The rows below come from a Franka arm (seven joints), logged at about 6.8 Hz.
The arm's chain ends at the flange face. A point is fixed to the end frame.
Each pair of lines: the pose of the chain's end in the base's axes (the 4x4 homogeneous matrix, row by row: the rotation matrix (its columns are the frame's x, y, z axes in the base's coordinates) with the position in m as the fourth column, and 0 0 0 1 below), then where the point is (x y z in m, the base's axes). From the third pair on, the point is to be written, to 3 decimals.
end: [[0.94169, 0.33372, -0.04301, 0.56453], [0.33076, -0.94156, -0.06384, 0.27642], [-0.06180, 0.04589, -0.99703, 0.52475], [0, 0, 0, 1]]
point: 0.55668 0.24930 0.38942
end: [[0.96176, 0.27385, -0.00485, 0.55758], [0.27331, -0.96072, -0.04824, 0.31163], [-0.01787, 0.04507, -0.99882, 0.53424], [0, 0, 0, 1]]
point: 0.55379 0.28679 0.39830
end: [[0.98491, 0.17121, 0.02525, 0.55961], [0.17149, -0.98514, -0.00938, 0.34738], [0.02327, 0.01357, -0.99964, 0.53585], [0, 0, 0, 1]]
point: 0.558 0.328 0.399
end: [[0.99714, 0.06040, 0.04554, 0.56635], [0.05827, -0.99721, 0.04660, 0.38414], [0.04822, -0.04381, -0.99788, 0.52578], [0, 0, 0, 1]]
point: 0.566 0.373 0.388
